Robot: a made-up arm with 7 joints. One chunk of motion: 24 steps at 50 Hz.
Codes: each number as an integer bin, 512 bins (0 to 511) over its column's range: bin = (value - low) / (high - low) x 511, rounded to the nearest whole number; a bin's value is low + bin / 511 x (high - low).
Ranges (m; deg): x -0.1..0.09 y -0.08..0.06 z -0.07..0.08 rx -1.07..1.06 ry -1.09..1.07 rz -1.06..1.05
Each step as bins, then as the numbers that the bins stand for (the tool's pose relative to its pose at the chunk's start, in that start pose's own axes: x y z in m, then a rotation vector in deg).
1 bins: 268 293 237 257 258 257
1 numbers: -0.0004 0.0003 -0.0004 0.00 0.00 0.00
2 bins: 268 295 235 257 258 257
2 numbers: -0.0004 0.0008 -0.0010 0.00 0.00 0.00
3 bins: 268 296 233 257 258 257
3 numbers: -0.0004 0.0011 -0.0016 0.00 0.00 0.00
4 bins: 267 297 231 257 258 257
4 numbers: -0.0007 0.0014 -0.0022 0.00 0.00 0.00
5 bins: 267 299 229 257 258 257
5 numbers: -0.0007 0.0019 -0.0028 0.00 0.00 0.00
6 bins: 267 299 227 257 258 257
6 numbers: -0.0007 0.0019 -0.0034 0.00 0.00 0.00
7 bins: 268 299 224 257 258 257
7 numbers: -0.0004 0.0019 -0.0042 0.00 0.00 0.00
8 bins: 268 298 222 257 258 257
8 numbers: -0.0004 0.0016 -0.0048 0.00 0.00 0.00
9 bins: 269 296 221 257 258 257
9 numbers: 0.0000 0.0011 -0.0051 0.00 0.00 0.00
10 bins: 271 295 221 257 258 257
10 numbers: 0.0008 0.0008 -0.0051 0.00 0.00 0.00
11 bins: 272 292 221 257 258 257
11 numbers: 0.0011 0.0000 -0.0051 0.00 0.00 0.00
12 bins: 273 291 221 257 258 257
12 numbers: 0.0015 -0.0003 -0.0051 0.00 0.00 0.00
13 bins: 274 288 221 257 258 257
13 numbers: 0.0019 -0.0011 -0.0051 0.00 0.00 0.00
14 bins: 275 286 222 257 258 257
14 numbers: 0.0023 -0.0016 -0.0048 0.00 0.00 0.00
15 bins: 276 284 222 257 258 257
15 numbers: 0.0026 -0.0022 -0.0048 0.00 0.00 0.00
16 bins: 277 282 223 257 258 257
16 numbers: 0.0030 -0.0027 -0.0045 0.00 0.00 0.00
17 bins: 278 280 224 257 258 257
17 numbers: 0.0034 -0.0033 -0.0042 0.00 0.00 0.00
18 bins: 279 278 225 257 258 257
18 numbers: 0.0037 -0.0038 -0.0040 0.00 0.00 0.00
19 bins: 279 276 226 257 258 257
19 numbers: 0.0037 -0.0044 -0.0037 0.00 0.00 0.00
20 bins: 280 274 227 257 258 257
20 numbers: 0.0041 -0.0049 -0.0034 0.00 0.00 0.00
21 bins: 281 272 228 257 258 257
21 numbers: 0.0045 -0.0055 -0.0031 0.00 0.00 0.00
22 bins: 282 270 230 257 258 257
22 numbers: 0.0049 -0.0060 -0.0025 0.00 0.00 0.00
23 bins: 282 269 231 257 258 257
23 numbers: 0.0049 -0.0063 -0.0022 0.00 0.00 0.00
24 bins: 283 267 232 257 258 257
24 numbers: 0.0052 -0.0068 -0.0019 0.00 0.00 0.00
